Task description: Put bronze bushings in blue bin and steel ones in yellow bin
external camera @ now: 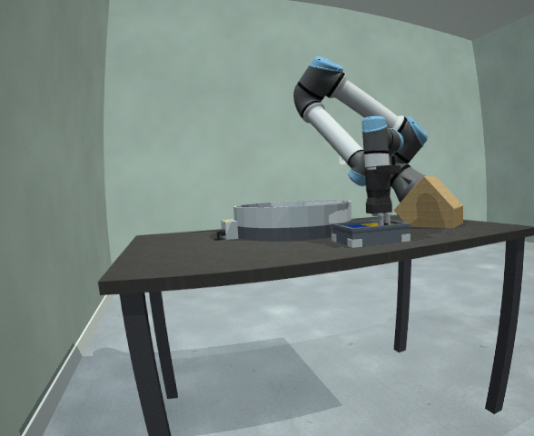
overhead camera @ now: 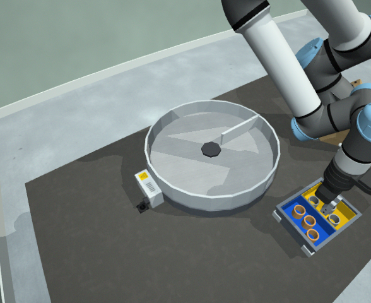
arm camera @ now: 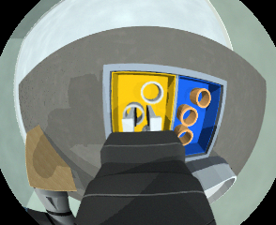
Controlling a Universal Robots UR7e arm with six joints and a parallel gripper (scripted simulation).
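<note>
The bin lies 40 mm ahead of my hand and 10 mm to the right of it. From my hand the other things lie so: turntable: 370 mm to the right, 100 mm ahead, 20 mm above.
</note>
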